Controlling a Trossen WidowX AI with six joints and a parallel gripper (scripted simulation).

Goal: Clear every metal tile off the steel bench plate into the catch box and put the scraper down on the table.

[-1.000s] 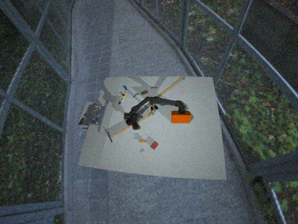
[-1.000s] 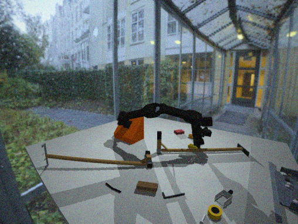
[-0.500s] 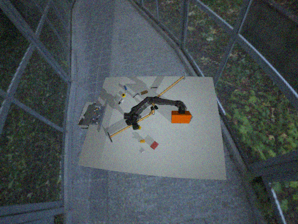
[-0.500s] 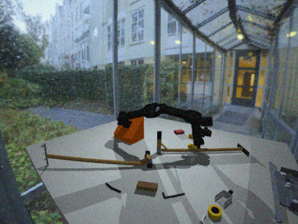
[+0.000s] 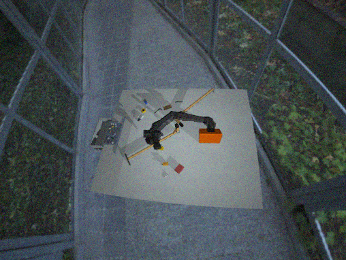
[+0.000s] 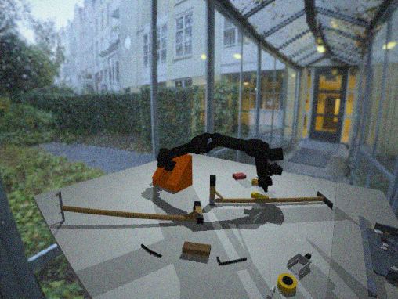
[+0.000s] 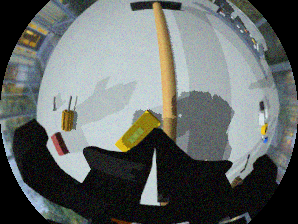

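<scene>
Now: the yellow block 30 mm behind my gripper tip, 30 mm to the left of it and 40 mm below it. The rest, counted from my gripper tip: long scraper (30 mm ahead, 10 mm to the right, 10 mm above); red block (240 mm behind, 220 mm to the left, 40 mm below); metal bracket (230 mm ahead, 330 mm to the right, 50 mm below).
</scene>
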